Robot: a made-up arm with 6 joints.
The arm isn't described. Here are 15 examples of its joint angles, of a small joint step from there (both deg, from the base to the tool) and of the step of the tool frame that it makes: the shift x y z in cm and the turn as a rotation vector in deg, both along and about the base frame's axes.
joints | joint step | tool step
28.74 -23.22 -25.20 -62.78 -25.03 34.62 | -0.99 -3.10 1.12 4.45 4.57 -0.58 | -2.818 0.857 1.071 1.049 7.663 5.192
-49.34 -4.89 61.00 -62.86 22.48 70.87 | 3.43 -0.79 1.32 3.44 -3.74 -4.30 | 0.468 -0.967 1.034 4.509 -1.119 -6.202
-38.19 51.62 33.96 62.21 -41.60 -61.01 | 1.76 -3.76 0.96 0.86 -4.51 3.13 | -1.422 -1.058 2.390 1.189 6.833 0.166
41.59 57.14 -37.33 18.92 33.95 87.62 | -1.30 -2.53 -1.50 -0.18 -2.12 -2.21 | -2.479 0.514 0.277 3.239 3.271 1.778
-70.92 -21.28 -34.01 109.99 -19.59 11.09 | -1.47 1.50 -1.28 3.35 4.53 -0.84 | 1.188 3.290 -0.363 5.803 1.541 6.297
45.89 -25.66 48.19 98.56 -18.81 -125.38 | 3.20 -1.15 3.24 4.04 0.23 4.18 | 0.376 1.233 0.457 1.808 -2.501 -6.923
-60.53 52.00 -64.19 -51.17 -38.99 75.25 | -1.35 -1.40 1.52 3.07 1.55 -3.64 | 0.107 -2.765 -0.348 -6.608 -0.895 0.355
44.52 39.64 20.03 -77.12 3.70 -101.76 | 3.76 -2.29 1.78 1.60 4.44 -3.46 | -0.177 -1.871 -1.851 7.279 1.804 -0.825
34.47 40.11 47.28 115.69 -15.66 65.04 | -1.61 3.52 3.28 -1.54 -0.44 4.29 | 1.693 0.733 -2.572 5.214 -5.806 -1.132
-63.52 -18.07 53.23 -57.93 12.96 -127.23 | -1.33 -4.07 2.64 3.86 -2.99 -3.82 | -2.097 -1.383 -0.814 0.781 3.141 -1.590
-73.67 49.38 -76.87 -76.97 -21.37 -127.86 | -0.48 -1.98 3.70 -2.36 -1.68 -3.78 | -1.657 -0.561 4.020 -4.984 5.528 2.720
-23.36 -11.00 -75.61 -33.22 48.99 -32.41 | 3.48 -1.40 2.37 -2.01 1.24 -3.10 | -0.931 5.837 2.261 -0.816 3.991 -9.997
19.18 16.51 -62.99 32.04 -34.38 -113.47 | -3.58 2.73 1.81 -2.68 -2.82 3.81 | 1.901 0.138 -1.929 6.788 -2.189 1.725
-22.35 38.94 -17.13 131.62 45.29 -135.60 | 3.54 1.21 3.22 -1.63 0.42 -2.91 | -3.508 -1.715 -2.402 4.524 0.200 -8.383
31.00 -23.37 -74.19 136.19 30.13 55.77 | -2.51 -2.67 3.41 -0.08 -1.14 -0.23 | 0.821 -1.534 -1.997 0.577 3.960 -0.642
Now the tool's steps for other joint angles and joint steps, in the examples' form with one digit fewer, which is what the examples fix.
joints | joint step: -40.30 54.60 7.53 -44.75 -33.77 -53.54 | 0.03 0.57 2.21 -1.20 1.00 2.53
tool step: 1.42 -0.04 1.87 1.38 2.03 -4.06
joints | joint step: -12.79 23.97 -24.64 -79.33 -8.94 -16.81 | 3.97 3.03 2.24 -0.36 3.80 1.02
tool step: 4.32 0.03 1.37 -0.31 1.06 -7.82
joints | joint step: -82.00 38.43 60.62 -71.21 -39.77 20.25 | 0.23 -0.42 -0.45 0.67 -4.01 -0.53
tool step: -0.86 -0.55 0.00 3.25 -2.20 -1.42
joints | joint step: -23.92 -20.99 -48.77 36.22 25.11 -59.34 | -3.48 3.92 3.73 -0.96 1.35 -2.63
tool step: 0.84 0.09 -2.64 -0.66 -3.37 -2.52
